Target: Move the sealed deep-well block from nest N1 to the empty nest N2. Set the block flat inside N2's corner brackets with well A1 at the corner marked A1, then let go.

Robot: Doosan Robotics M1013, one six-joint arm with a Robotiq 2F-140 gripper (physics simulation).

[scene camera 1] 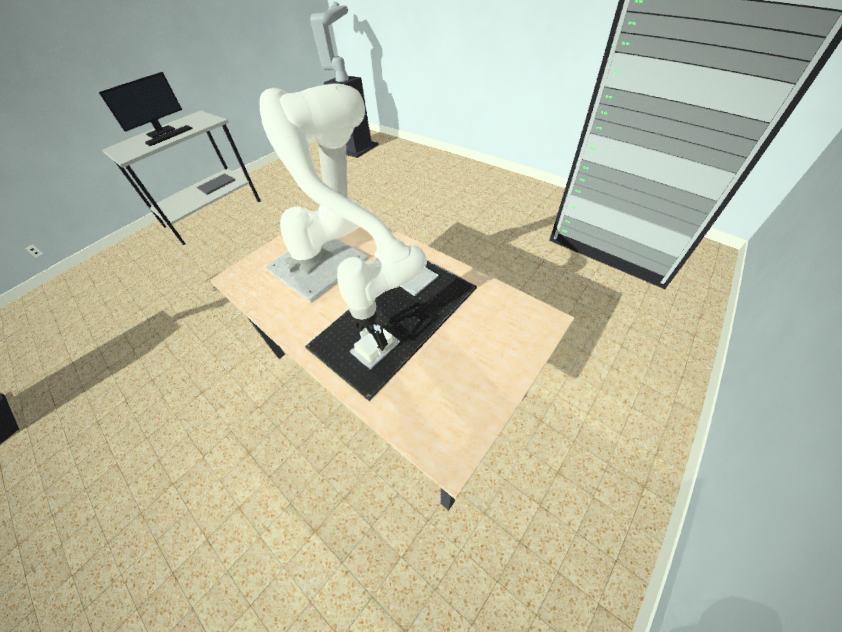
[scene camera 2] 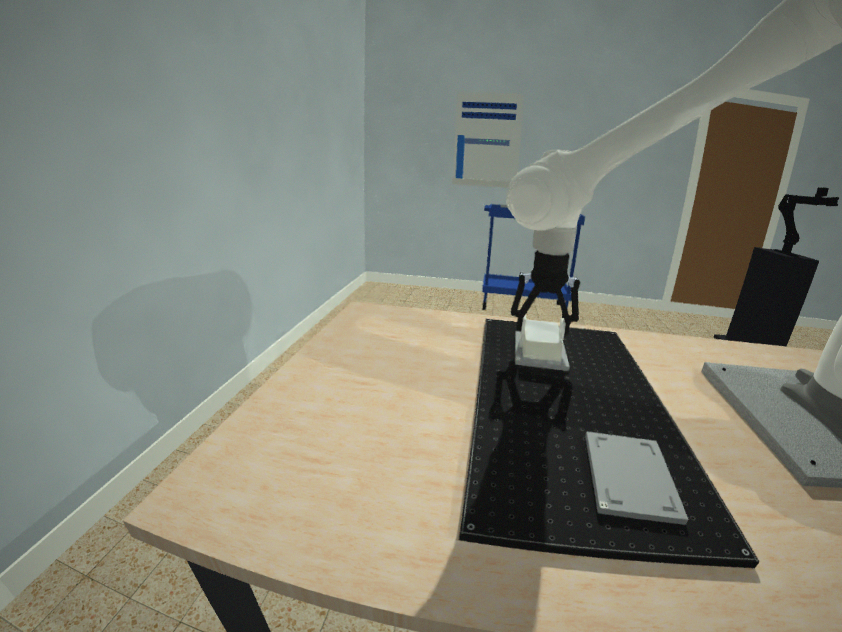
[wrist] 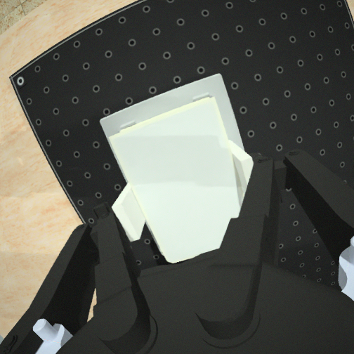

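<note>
The white sealed deep-well block sits flat in nest N1, a light grey plate at the far end of the black board in scene camera 2. My gripper points down over it, shut on the block, with a pale pad against each long side. Nest N2 is a bare grey plate with corner brackets at the near end in scene camera 2. A small label marks its near left corner; its text is too small to read. The block's well marking cannot be made out.
The black perforated board carries both nests on the wooden table. The arm's grey base plate stands beside the board. A tall equipment rack stands behind the table in scene camera 1.
</note>
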